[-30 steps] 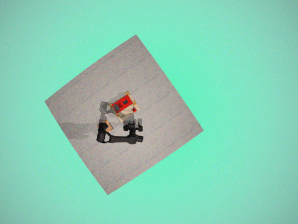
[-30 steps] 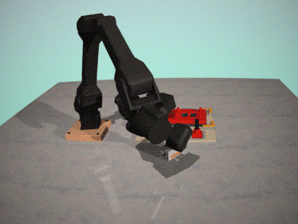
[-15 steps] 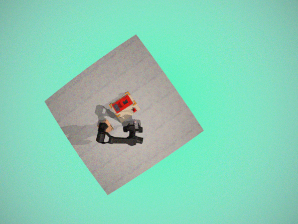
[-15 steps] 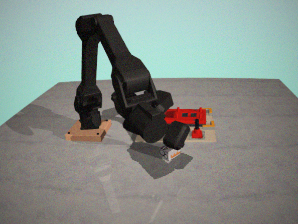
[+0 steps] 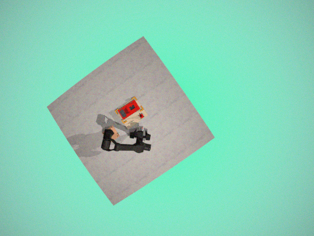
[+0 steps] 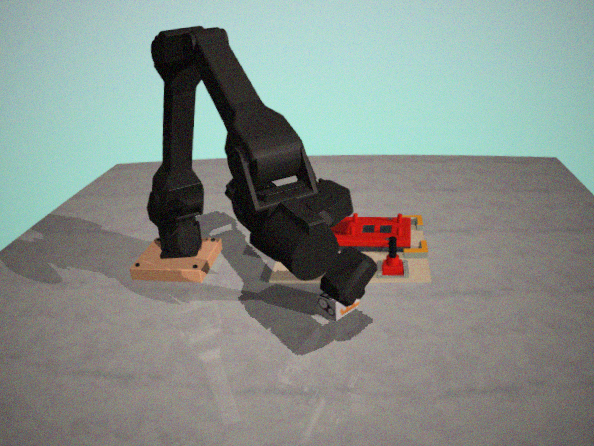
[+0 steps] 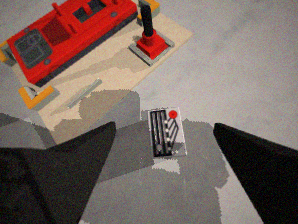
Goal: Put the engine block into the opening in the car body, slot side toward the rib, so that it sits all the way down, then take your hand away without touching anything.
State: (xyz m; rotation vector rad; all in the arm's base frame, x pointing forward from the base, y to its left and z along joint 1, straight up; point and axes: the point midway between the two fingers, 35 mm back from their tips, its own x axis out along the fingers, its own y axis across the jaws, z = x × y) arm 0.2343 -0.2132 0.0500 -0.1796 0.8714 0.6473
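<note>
Right now the grey engine block is 30 mm below my gripper tip. Round my gripper tip: beige baseplate (50 mm ahead, 200 mm to the left, 30 mm below); then black upright peg (90 mm ahead, 90 mm to the left, 10 mm below).
</note>
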